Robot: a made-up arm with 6 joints.
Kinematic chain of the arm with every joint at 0, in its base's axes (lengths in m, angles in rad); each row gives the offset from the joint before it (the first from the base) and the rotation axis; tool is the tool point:
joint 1: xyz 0 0 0.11 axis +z
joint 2: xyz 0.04 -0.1 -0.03 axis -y
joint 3: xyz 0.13 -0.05 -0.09 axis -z
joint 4: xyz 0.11 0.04 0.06 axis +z
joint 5: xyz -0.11 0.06 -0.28 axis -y
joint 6: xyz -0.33 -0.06 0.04 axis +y
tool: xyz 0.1 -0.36 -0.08
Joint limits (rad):
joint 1: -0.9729..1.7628
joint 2: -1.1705..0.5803
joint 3: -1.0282..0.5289
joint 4: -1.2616..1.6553
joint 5: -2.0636..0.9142
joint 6: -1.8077..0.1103
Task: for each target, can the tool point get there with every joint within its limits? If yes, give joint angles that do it. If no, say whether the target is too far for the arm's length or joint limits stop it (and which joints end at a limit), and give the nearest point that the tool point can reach.
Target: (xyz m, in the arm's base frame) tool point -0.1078 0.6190 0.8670
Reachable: no: joint limits stop it (at a limit: joint 1, joint 2, joint 4, joint 6) | nearest point -0.0452 0.5683 0.4174 | short by 0.457 m
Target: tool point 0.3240 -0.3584 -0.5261
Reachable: yes | joints 0.0074 -0.5904 -0.5457 1.0506 0.3366 -0.6096
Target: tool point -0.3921 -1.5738 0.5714
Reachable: no: too far | nearest point -0.1298 -0.8658 0.1702 | short by 0.855 m
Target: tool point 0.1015 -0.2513 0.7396
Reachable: no: joint limits stop it (at a limit: joint 2, joint 4, joint 6) | nearest point 0.1050 -0.2599 0.3240 | short by 0.416 m
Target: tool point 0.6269 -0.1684 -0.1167
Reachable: yes | joints 1.0680 -0.4918 0.3036 0.9373 -0.2003 -1.6095
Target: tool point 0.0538 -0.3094 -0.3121
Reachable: yes | joints 0.6446 0.1040 -0.5164 -0.8899 0.1909 -0.1854
